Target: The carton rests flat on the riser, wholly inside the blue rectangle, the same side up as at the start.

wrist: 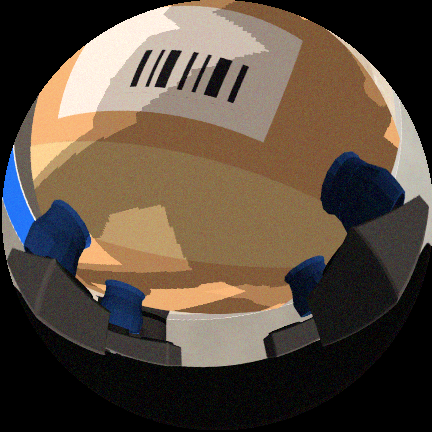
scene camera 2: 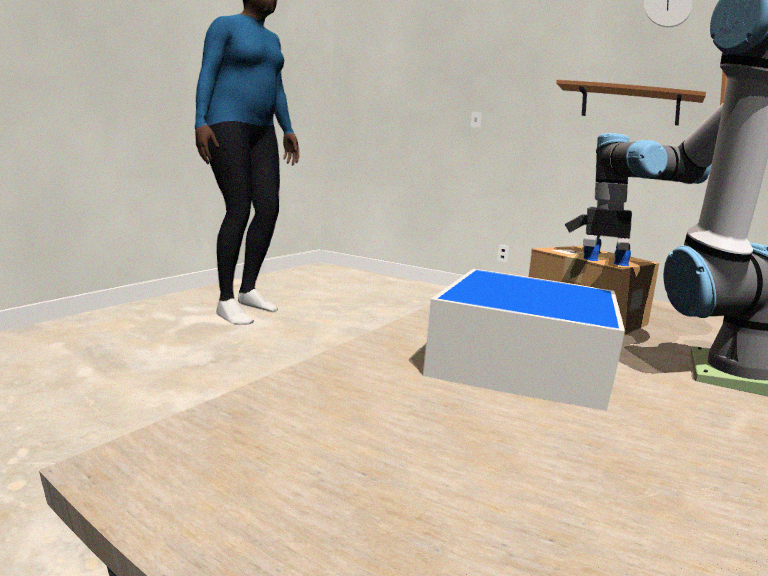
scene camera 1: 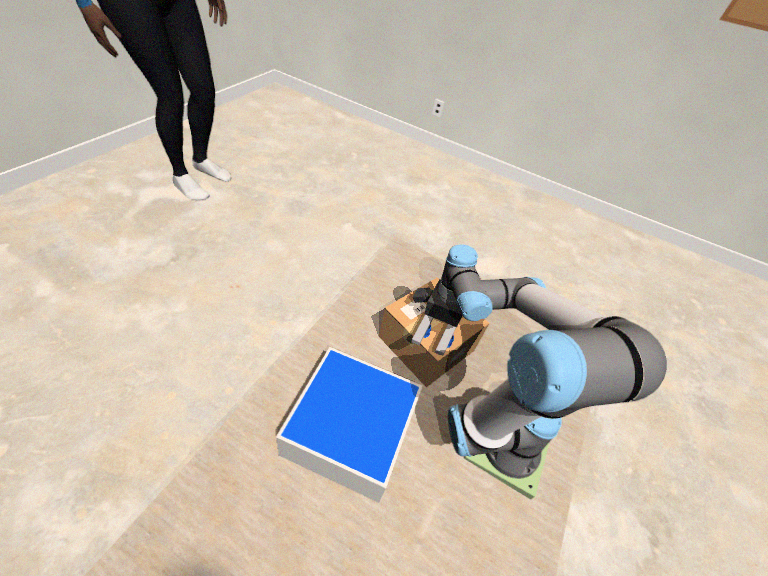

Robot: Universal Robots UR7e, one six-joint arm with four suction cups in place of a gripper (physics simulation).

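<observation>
The brown carton stands on the floor beside the riser, with its barcode label facing up. My suction gripper is right at the carton's top face, over the half away from the label. Its four blue cups sit at or just above the cardboard, and I cannot tell whether they touch. Suction is off and nothing is held. The white riser carries the blue rectangle, a sliver of which shows in the wrist view. Nothing lies on it.
A person stands at the far left of the room, well away from the arm. The arm's base plate is bolted to the floor to the right of the riser. A wall shelf hangs above the arm.
</observation>
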